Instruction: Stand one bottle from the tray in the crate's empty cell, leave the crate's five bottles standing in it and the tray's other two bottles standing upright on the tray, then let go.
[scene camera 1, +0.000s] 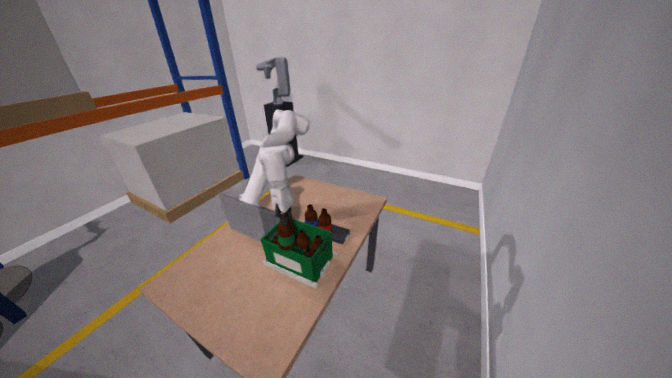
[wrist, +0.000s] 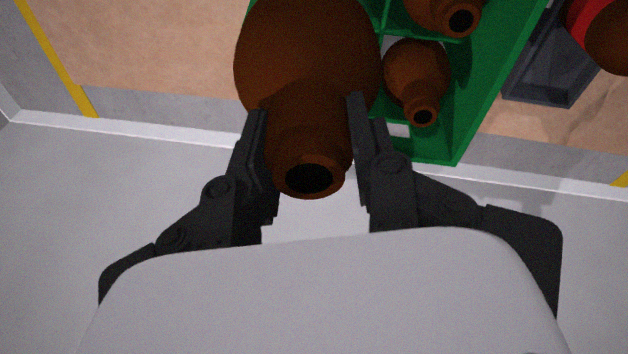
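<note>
My gripper is shut on the neck of a brown bottle with a green label, held about upright over the left part of the green crate. How far its base reaches into a cell is hidden. Other brown bottles stand in the crate, among them one beside the held bottle and one in the wrist view; the rest are partly hidden. A blue-labelled bottle and a red-labelled bottle stand upright at the dark tray.
The crate stands on a pale base on the wooden table. A grey upright panel stands left of the crate, near the arm. A blue and orange rack with a large pale box is at the left.
</note>
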